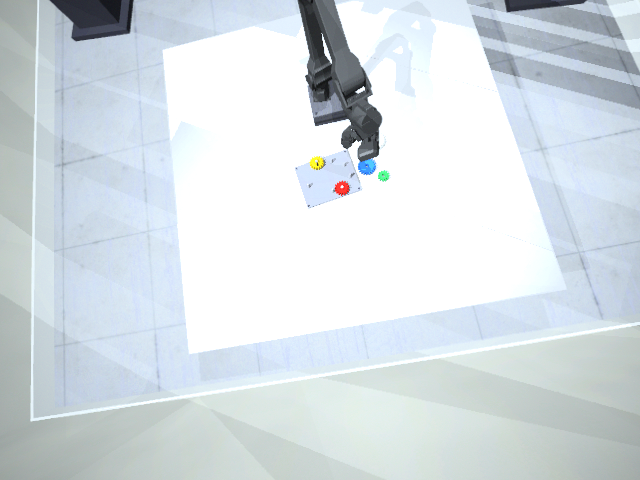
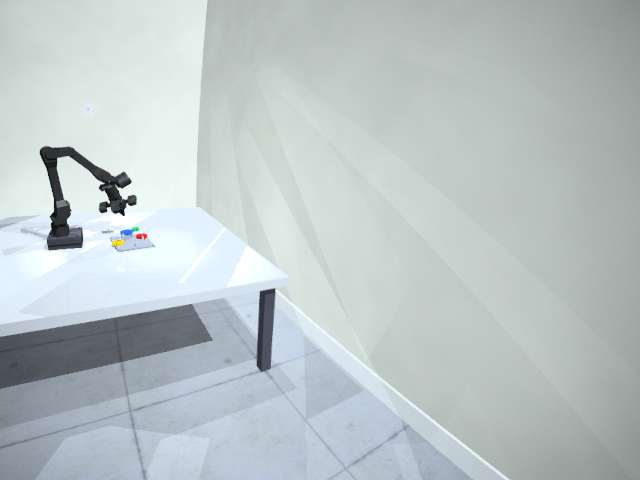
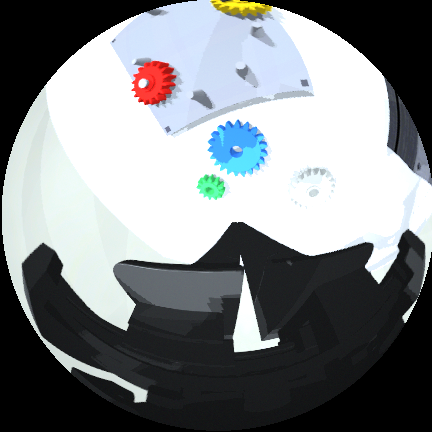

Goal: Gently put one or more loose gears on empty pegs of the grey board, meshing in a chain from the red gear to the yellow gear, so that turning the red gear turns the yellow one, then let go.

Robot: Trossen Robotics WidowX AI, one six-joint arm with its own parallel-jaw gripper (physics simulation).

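Pixels of known places: gripper, fingertip midpoint: [image 2: 124, 215] [image 3: 236, 227]; arm's base, origin of the base link: [image 1: 321, 93] [image 2: 60, 234].
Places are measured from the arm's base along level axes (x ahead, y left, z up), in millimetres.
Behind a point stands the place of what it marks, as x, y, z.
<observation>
The grey board [image 1: 323, 181] @[326, -10, -48] [image 2: 129, 248] @[310, -99, -48] [image 3: 210, 55] @[295, 48, -48] lies on the table, with several bare pegs standing on it. The red gear [image 1: 342, 188] @[365, 59, -30] [image 2: 141, 236] @[360, 35, -35] [image 3: 155, 83] @[350, 64, -33] sits on a peg near one edge, and the yellow gear [image 1: 316, 163] @[261, -32, -30] [image 2: 117, 242] @[254, -49, -33] [image 3: 242, 7] sits on another. The blue gear [image 1: 367, 166] @[288, 154, -38] [image 2: 126, 232] @[281, 128, -40] [image 3: 245, 150] @[270, 152, -39] lies flat on the table beside the board. The small green gear [image 1: 383, 176] @[331, 209, -38] [image 2: 135, 228] @[322, 197, -40] [image 3: 211, 187] @[317, 205, -38] and a white gear [image 2: 107, 231] @[182, 170, -43] [image 3: 312, 187] @[185, 190, -39] lie near it. My gripper [image 2: 122, 213] @[269, 180, 38] [image 3: 236, 227] @[269, 180, 38] is shut and empty, above the table near the loose gears.
The arm's dark base [image 1: 330, 114] @[85, 29, -6] [image 2: 65, 239] @[29, -44, -10] stands on the white table [image 1: 310, 279] @[686, -71, -56] [image 2: 170, 268] @[483, -343, -56], close to the board and the white gear. A grey wall [image 2: 439, 180] rises beyond the table's edge.
</observation>
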